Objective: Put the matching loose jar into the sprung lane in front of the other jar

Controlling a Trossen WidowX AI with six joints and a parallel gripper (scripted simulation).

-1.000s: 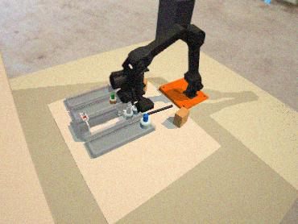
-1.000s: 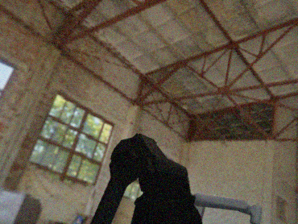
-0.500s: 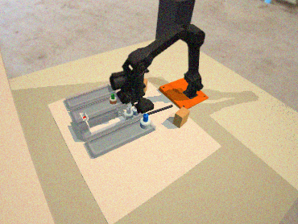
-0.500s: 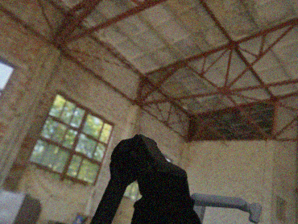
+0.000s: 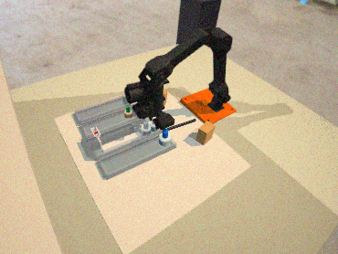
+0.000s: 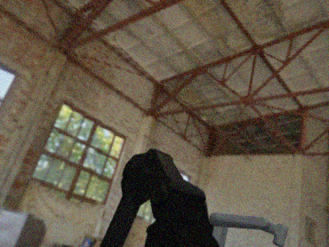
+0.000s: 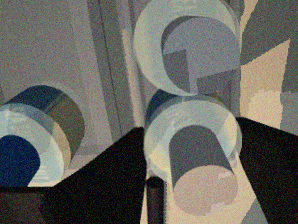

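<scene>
Now: gripper tip 120 mm past the thin black strip, 40 mm to the right of it and 30 mm above it. Round my gripper tip: sprung lane 140 mm ahead, 40 mm to the right, 20 mm below.
</scene>
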